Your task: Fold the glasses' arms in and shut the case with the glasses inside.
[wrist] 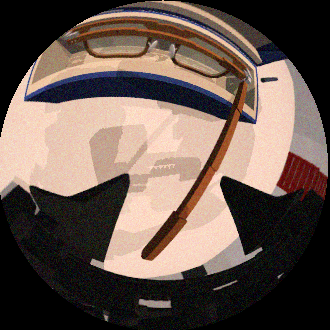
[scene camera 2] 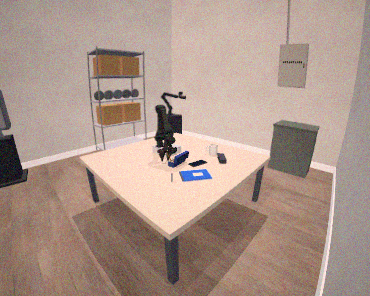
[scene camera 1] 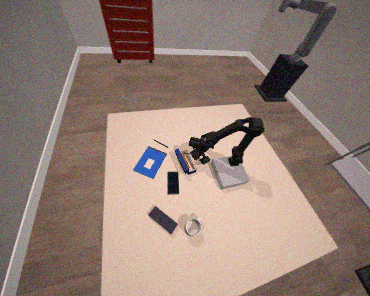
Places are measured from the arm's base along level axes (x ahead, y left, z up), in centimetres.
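Where they show: gripper, fingertip midpoint: (wrist: 177,179) (scene camera 2: 165,161); arm's base, origin of the base link: (scene camera 2: 159,146) (scene camera 1: 233,161).
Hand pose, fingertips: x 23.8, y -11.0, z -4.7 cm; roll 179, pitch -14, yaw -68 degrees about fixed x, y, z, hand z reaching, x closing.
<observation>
Each offset is from my fingertips to the centre of the thing.
The navy case (scene camera 1: 181,161) (scene camera 2: 179,159) (wrist: 125,86) stands open on the table, its lid raised on the side away from my gripper. The brown glasses (wrist: 200,185) have their lens frame inside the case. One arm sticks out over the near wall, from the hinge at the right in the wrist view, and slants down over the table. A second brown bar lies along the lens frame, apparently the other arm folded in. My gripper (scene camera 1: 201,159) (scene camera 2: 167,158) (wrist: 177,179) is open beside the case. The outstretched arm passes between its spread fingers in the wrist view, not gripped.
A grey slab (scene camera 1: 230,176) lies by the robot's base. Beyond the case lie a blue booklet {dx +33.1, dy +2.3, dz -0.8 cm} (scene camera 1: 142,167) (scene camera 2: 188,175) and a pen {dx +25.7, dy -12.8, dz -0.7 cm} (scene camera 1: 160,143) (scene camera 2: 172,177) (wrist: 269,79). A black phone {dx +19.5, dy +19.0, dz -0.8 cm} (scene camera 1: 173,183) (scene camera 2: 198,163), a dark block {dx +27.7, dy +40.1, dz +0.6 cm} (scene camera 1: 162,220) (scene camera 2: 222,158) and a mug {dx +11.5, dy +45.5, dz +3.6 cm} (scene camera 1: 193,226) (scene camera 2: 213,150) are off to one side.
</observation>
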